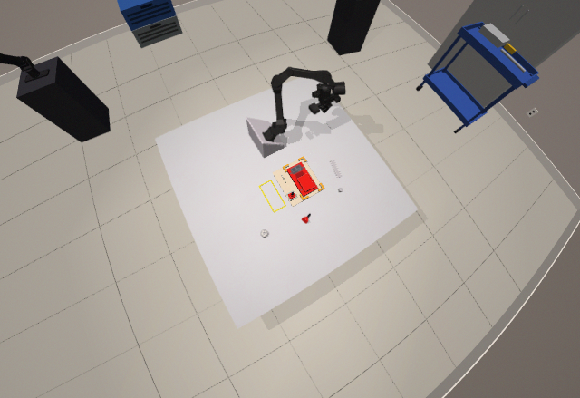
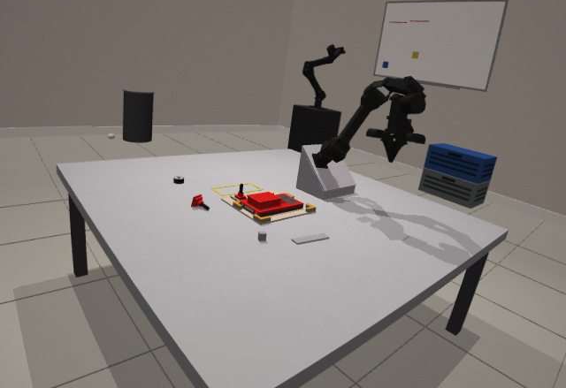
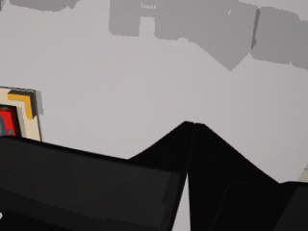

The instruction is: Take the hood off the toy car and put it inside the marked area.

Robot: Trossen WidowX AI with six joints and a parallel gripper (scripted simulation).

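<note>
Now: the red hood panel 31 cm ahead of my gripper tip, 24 cm to the right of it and 19 cm below it. The rest, counted from my gripper tip: round black-and-white piece: 59 cm to the right, 48 cm ahead, 22 cm below; then grey flat strip: 29 cm ahead, 23 cm below, 1 cm to the right.
</note>
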